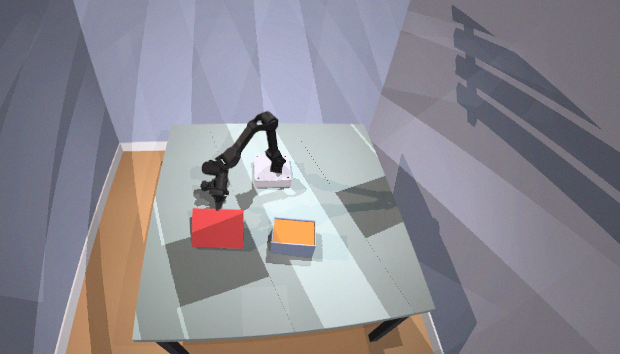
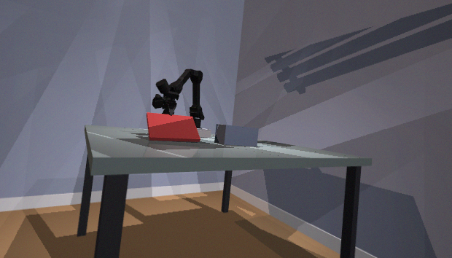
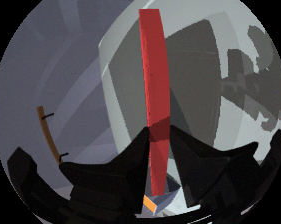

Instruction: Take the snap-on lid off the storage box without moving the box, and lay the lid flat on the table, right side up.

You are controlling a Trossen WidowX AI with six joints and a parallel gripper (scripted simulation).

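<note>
Now: gripper tip 70 mm short of the red lid, 10 mm to the right of it and 50 mm above it. Also, from my gripper tip: grey storage box (50 mm ahead, 360 mm to the left, 60 mm below).
</note>
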